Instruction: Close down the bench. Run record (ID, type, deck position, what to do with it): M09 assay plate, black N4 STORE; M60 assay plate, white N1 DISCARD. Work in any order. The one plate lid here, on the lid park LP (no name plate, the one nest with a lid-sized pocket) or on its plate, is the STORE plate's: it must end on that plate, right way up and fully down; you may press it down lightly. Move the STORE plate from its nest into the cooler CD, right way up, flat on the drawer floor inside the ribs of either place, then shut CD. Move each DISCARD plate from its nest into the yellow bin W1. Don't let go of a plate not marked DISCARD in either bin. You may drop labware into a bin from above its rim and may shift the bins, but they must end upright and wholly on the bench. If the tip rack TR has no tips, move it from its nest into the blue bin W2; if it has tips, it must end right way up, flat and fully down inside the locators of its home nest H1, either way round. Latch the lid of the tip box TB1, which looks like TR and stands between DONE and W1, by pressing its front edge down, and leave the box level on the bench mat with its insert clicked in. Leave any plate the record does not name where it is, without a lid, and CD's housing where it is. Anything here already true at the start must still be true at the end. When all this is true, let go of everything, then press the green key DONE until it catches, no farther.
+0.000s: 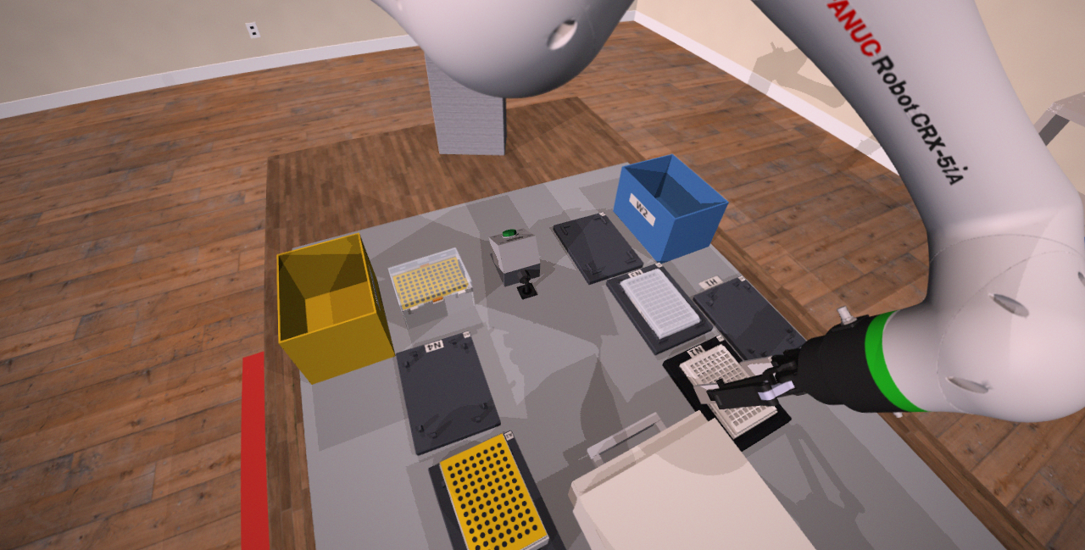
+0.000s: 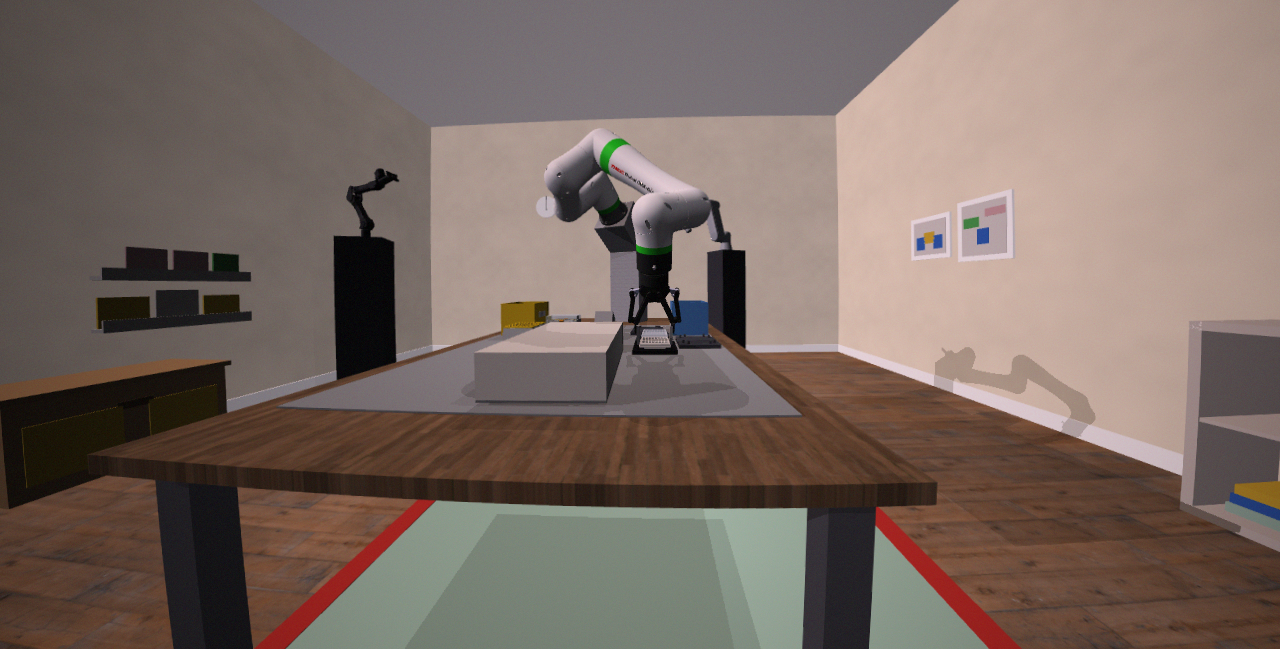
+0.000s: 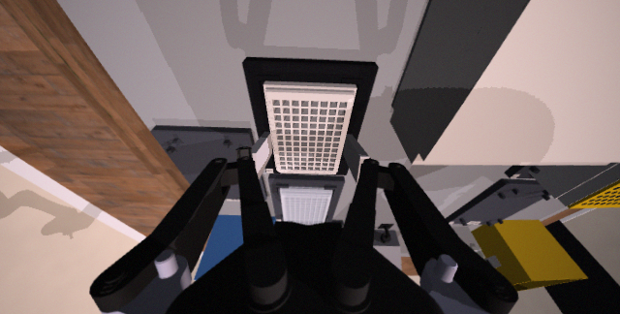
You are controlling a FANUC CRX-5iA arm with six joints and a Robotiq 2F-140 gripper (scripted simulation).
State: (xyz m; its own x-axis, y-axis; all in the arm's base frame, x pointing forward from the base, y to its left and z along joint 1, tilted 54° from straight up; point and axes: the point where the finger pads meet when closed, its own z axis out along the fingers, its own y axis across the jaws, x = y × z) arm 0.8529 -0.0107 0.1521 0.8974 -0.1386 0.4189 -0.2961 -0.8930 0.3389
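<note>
Now: hand 20 mm above the white assay plate. Also, from my hand: black nest N1: 40 mm below; nest H1: 160 mm to the left, 40 mm below, 20 mm behind; lid: 220 mm to the right, 30 mm ahead, 10 mm below.
</note>
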